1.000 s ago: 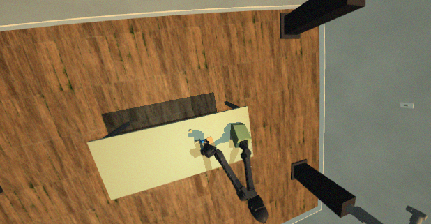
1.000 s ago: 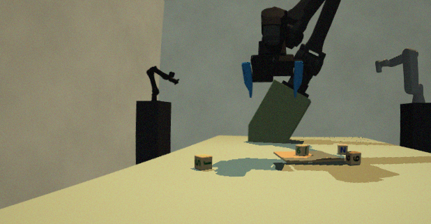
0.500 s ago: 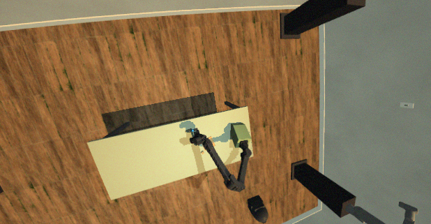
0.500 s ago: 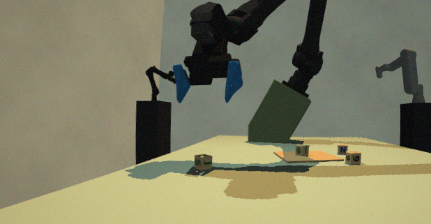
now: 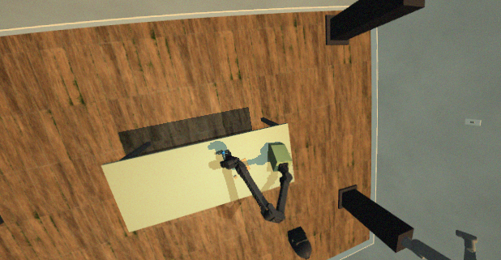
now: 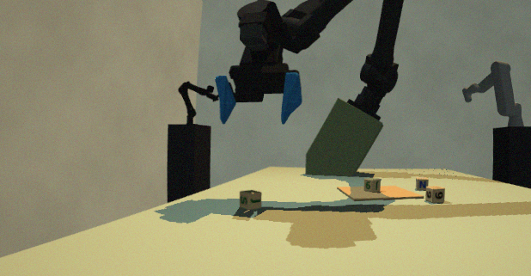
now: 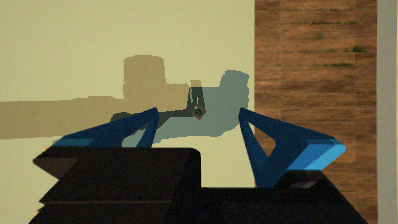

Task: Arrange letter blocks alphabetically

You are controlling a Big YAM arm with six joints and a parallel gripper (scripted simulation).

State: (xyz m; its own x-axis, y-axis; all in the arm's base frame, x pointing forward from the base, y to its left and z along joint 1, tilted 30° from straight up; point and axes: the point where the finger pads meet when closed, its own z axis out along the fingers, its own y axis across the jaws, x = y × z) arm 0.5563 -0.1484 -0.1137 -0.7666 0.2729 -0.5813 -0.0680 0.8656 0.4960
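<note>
The block lies 240 mm behind my hand, 310 mm to the left of it and 130 mm below it. From my hand the other things lie so: orange mat 180 mm behind, 210 mm to the left, 140 mm below.
</note>
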